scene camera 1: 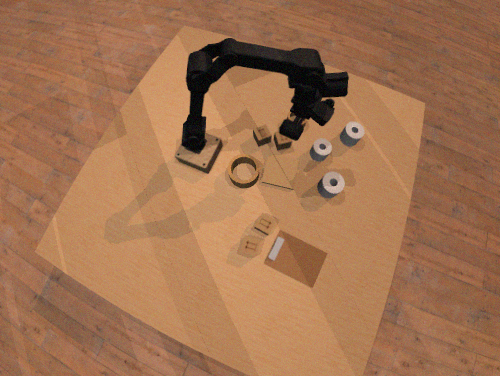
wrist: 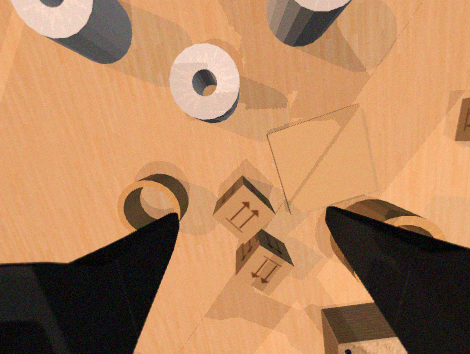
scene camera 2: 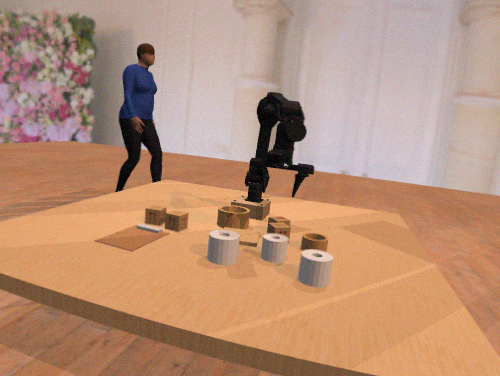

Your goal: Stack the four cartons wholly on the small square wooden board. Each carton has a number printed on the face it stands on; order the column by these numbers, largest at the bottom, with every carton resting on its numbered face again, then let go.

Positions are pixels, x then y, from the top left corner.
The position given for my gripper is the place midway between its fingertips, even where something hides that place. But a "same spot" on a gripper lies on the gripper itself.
my gripper: scene camera 1; wrist 252,216; scene camera 2
same spot on my gripper: [scene camera 1: 321,112] = [scene camera 2: 274,151]
